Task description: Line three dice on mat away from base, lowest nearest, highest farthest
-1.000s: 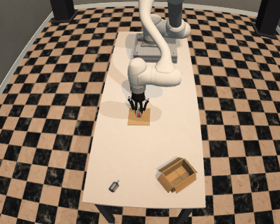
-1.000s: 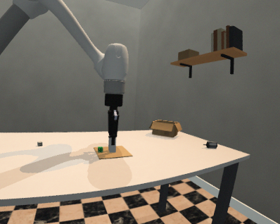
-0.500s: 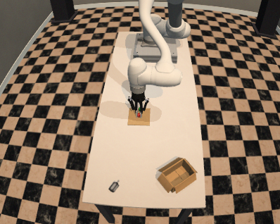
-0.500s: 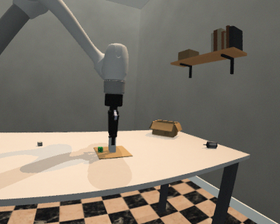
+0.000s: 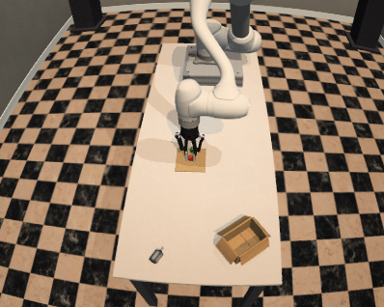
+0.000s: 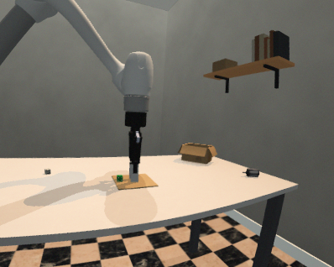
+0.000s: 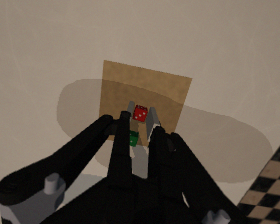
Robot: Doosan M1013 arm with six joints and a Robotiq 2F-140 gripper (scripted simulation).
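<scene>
My hand is 2 cm above the red die. Also, from my hand: green die 5 cm behind, 2 cm below; then white die 33 cm behind, 10 cm to the left, 3 cm below; then tan mat 4 cm below.
</scene>
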